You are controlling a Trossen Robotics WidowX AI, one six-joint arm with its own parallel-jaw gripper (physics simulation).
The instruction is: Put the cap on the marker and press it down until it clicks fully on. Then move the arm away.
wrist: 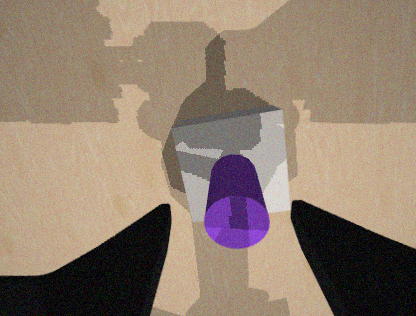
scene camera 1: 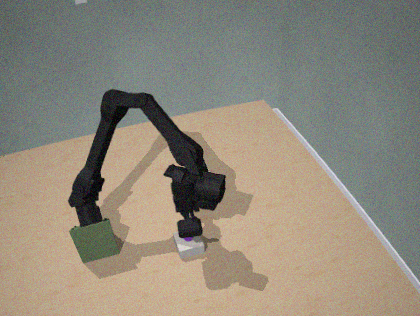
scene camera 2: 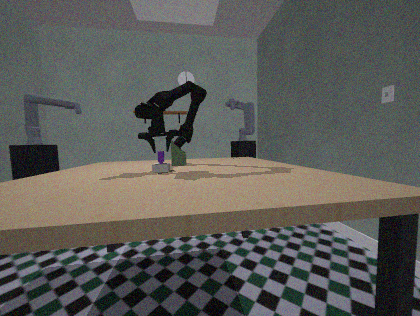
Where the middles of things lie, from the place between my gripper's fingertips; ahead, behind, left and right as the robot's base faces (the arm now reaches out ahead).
My hand is 2 cm above the purple cap (wrist: 236, 217). Round my hand: white block (wrist: 257, 133): 7 cm below.
